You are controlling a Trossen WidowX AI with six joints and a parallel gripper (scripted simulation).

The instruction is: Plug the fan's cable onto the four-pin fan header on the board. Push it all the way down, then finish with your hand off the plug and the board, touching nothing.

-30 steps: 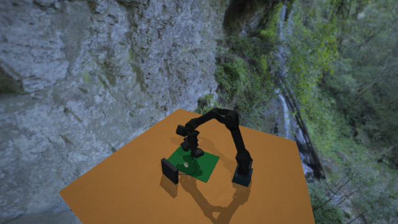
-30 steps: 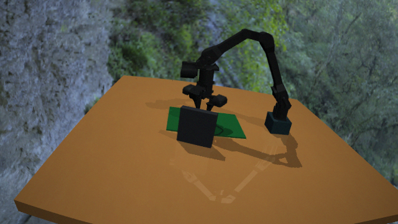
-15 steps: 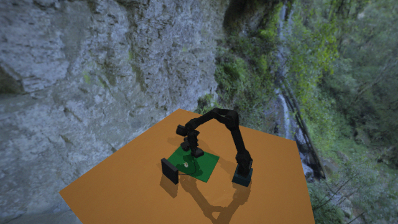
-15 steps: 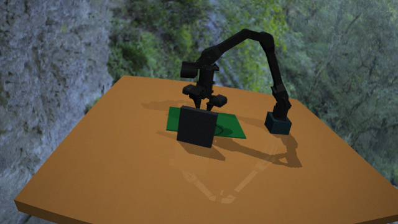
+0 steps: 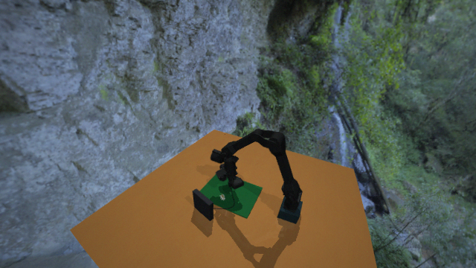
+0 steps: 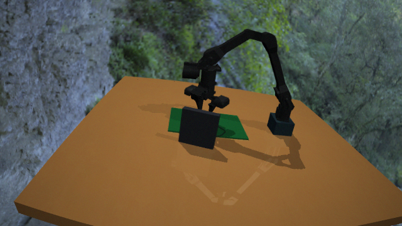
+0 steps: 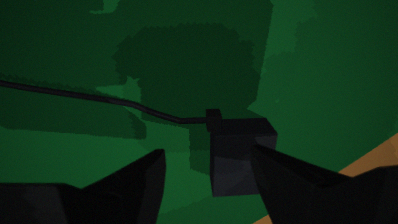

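My gripper tip is 1 cm short of the black plug, 2 cm to the left of it and 1 cm above it. Also, from my gripper tip: white four-pin fan header 1 cm behind, 10 cm to the left, 2 cm below; black fan 1 cm behind, 23 cm to the left, 4 cm above; green board 2 cm behind, 4 cm to the left, 3 cm below.
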